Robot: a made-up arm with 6 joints.
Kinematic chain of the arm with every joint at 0, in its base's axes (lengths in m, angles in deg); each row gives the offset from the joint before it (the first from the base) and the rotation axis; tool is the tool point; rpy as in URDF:
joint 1: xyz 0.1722 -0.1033 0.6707 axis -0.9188 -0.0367 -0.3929
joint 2: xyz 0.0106 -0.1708 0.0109 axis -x
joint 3: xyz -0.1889 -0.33 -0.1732 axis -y
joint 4: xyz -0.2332 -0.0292 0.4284 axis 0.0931 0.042 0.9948
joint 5: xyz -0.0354 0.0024 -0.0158 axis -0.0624 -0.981 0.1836
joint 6: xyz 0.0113 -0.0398 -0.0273 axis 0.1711 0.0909 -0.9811
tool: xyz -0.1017 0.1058 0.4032 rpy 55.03 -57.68 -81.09
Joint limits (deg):
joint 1: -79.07..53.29
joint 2: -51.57..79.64
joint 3: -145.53..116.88
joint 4: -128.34..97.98
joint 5: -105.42..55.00
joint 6: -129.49..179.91
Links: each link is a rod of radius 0.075 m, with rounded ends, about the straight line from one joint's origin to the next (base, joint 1, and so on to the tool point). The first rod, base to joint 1, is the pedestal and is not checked.
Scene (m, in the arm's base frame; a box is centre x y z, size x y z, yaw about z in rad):
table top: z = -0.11
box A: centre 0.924 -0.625 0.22 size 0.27 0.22 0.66 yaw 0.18
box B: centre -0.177 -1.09 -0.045 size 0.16 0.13 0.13 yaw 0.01
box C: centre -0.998 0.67 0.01 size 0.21 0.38 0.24 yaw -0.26
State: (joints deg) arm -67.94 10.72 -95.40 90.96 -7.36 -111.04
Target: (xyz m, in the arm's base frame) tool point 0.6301 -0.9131 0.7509
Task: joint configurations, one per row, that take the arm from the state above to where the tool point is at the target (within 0.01 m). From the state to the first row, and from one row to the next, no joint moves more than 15 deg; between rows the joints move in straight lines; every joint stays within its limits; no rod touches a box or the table.
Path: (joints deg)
1: -62.96 12.48 -86.10 90.78 -20.95 -114.73
2: -57.98 14.24 -76.81 90.60 -34.54 -118.42
3: -53.00 16.00 -67.51 90.42 -48.13 -122.11
4: -48.02 17.76 -58.22 90.24 -61.72 -125.80
5: -43.04 19.52 -48.92 90.06 -75.31 -129.49
6: -42.56 18.97 -48.30 87.77 -61.79 -125.19
7: -42.08 18.42 -47.69 85.48 -48.28 -120.89
8: -41.60 17.87 -47.07 83.19 -34.76 -116.58
9: -41.12 17.31 -46.45 80.91 -21.25 -112.28
10: -40.64 16.76 -45.84 78.62 -7.73 -107.98
11: -40.16 16.21 -45.22 76.33 5.78 -103.68

